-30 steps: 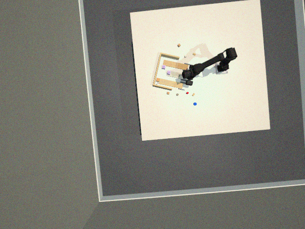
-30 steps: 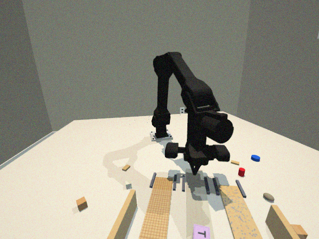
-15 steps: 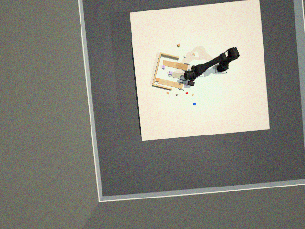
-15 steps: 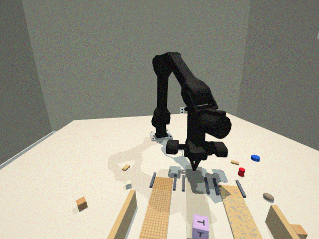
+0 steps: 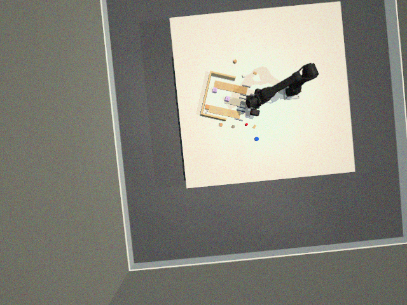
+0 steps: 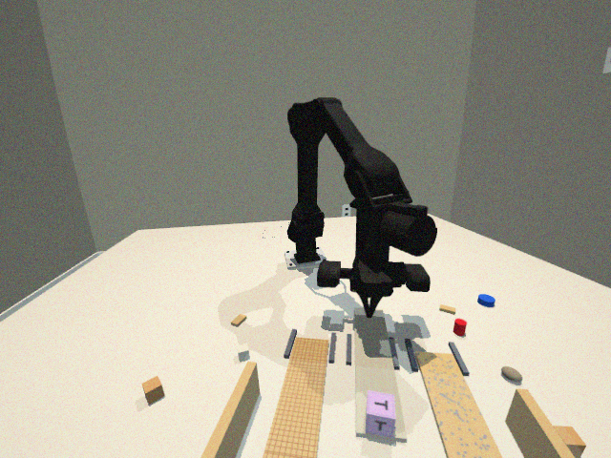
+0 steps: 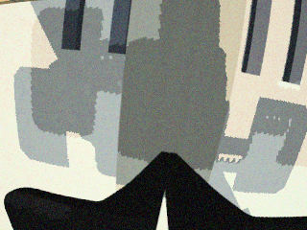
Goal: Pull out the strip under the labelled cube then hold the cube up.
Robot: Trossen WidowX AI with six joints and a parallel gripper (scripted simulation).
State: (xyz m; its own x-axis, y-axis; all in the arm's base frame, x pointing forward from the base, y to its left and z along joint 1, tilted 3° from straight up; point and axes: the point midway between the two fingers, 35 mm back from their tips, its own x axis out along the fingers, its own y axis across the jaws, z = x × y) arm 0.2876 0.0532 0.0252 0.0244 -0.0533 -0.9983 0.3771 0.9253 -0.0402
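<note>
My gripper tip is now 90 mm short of the nearly see-through strip and 40 mm to the left of it. The rest, counted from my gripper tip: grey pebble: 180 mm ahead, 130 mm to the left; then red cylinder: 80 mm ahead, 130 mm to the left, 10 mm above; then blue disc: 20 mm ahead, 250 mm to the left.
</note>
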